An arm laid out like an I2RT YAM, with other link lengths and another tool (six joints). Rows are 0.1 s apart.
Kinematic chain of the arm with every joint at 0, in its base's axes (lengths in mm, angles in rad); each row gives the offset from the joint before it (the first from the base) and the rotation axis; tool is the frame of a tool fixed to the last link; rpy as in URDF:
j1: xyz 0 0 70.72 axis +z
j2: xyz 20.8 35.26 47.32 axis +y
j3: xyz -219.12 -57.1 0 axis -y
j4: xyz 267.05 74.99 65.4 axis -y
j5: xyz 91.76 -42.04 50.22 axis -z
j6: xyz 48.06 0 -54.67 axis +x
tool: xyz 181 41 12 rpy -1.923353 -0.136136 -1.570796
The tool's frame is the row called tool.
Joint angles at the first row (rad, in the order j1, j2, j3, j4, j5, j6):
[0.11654, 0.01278, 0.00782, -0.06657, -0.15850, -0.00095]
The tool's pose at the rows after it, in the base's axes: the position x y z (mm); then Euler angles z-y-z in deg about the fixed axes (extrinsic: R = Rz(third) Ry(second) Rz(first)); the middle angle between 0 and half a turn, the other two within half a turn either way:
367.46 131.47 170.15 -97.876 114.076 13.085
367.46 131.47 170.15 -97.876 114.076 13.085
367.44 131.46 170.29 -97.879 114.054 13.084
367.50 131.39 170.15 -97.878 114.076 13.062
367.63 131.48 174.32 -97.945 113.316 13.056
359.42 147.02 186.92 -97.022 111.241 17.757
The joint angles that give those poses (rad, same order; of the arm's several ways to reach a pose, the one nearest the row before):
[0.11657, 0.01278, 0.00783, -0.06658, -0.15886, -0.00095]
[0.11657, 0.01278, 0.00783, -0.06658, -0.15886, -0.00095]
[0.11652, 0.01238, 0.00783, -0.06660, -0.15892, -0.00096]
[0.11658, 0.01280, 0.00784, -0.06657, -0.15846, -0.00095]
[0.11653, 0.01273, 0.00780, -0.05324, -0.15890, -0.00057]
[0.11652, 0.01241, 0.00857, -0.01732, -0.23558, 0.01698]

